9 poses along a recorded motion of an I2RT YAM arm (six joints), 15 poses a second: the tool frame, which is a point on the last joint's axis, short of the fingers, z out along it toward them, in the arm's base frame.
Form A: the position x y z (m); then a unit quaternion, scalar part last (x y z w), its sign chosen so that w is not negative.
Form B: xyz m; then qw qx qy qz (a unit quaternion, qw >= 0). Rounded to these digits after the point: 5 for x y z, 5 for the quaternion.
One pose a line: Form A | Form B
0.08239 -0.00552 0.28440 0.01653 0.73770 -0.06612 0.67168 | 0.08239 -0.00552 0.28440 0.67168 0.01653 0.73770 -0.06612
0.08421 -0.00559 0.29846 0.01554 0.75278 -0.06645 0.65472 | 0.08421 -0.00559 0.29846 0.65472 0.01554 0.75278 -0.06645
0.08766 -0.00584 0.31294 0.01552 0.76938 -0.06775 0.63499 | 0.08766 -0.00584 0.31294 0.63499 0.01552 0.76938 -0.06775
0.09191 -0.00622 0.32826 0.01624 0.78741 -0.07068 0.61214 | 0.09191 -0.00622 0.32826 0.61214 0.01624 0.78741 -0.07068
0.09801 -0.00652 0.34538 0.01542 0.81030 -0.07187 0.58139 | 0.09801 -0.00652 0.34538 0.58139 0.01542 0.81030 -0.07187
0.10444 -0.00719 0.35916 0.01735 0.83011 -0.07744 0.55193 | 0.10444 -0.00719 0.35916 0.55193 0.01735 0.83011 -0.07744
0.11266 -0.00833 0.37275 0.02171 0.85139 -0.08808 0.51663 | 0.11266 -0.00833 0.37275 0.51663 0.02171 0.85139 -0.08808
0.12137 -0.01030 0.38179 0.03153 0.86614 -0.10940 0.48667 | 0.12137 -0.01030 0.38179 0.48667 0.03153 0.86614 -0.10940
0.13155 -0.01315 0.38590 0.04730 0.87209 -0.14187 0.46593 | 0.13155 -0.01315 0.38590 0.46593 0.04730 0.87209 -0.14187
